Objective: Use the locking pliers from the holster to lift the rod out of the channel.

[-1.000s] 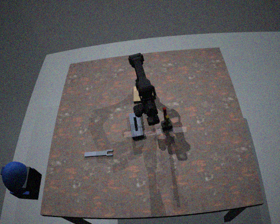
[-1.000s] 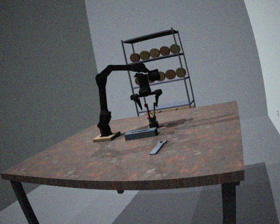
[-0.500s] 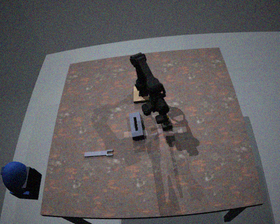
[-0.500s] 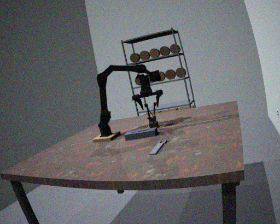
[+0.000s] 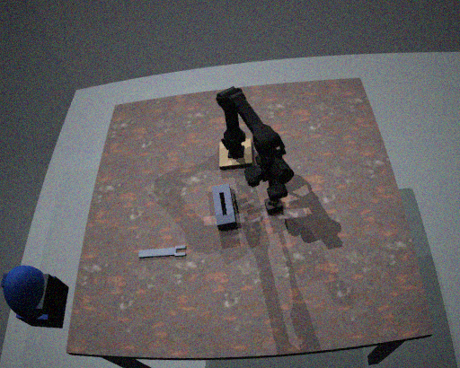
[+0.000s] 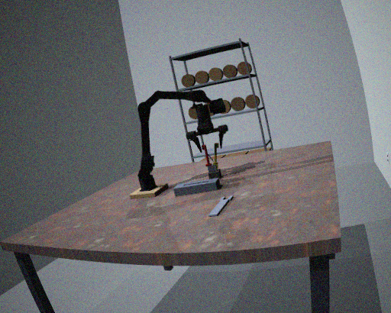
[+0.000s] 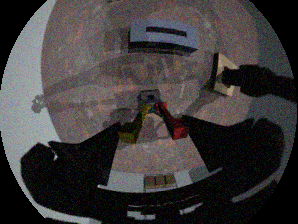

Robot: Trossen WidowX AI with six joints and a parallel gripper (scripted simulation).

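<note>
Right now the small dark holster is 1 cm behind my gripper tip and 12 cm below it. Also, from my gripper tip: flat grey forked bar (20 cm ahead, 38 cm to the right, 13 cm below); then grey channel block (19 cm to the right, 11 cm below).
</note>
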